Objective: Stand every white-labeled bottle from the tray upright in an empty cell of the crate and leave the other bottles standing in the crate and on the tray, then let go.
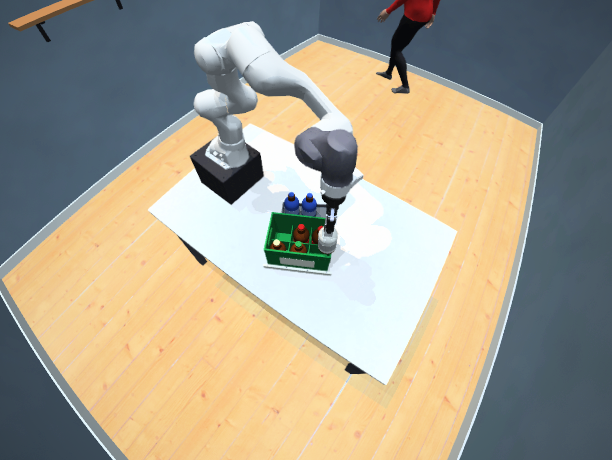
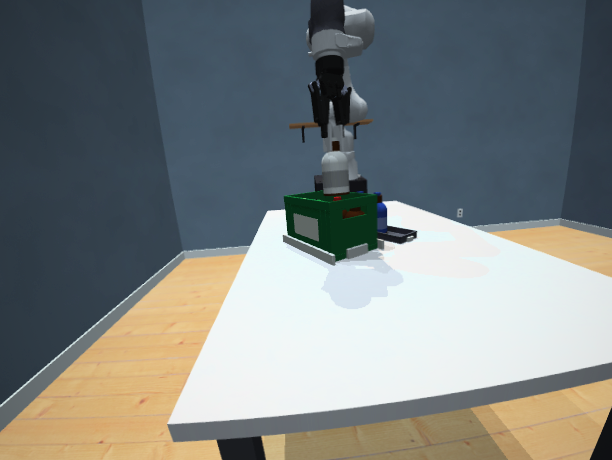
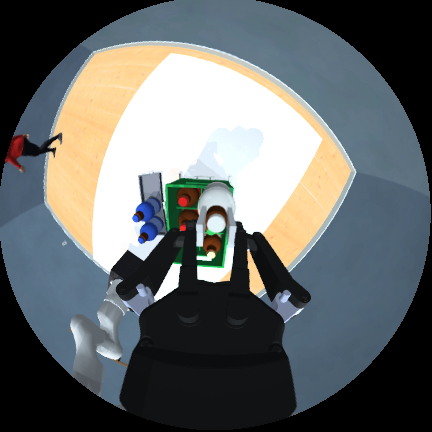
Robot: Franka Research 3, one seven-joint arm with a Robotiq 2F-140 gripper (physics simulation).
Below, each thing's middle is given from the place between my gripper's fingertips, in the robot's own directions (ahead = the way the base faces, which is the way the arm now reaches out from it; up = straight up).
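I see the white bottle (image 2: 335, 175), and it is 4 cm below my hand.
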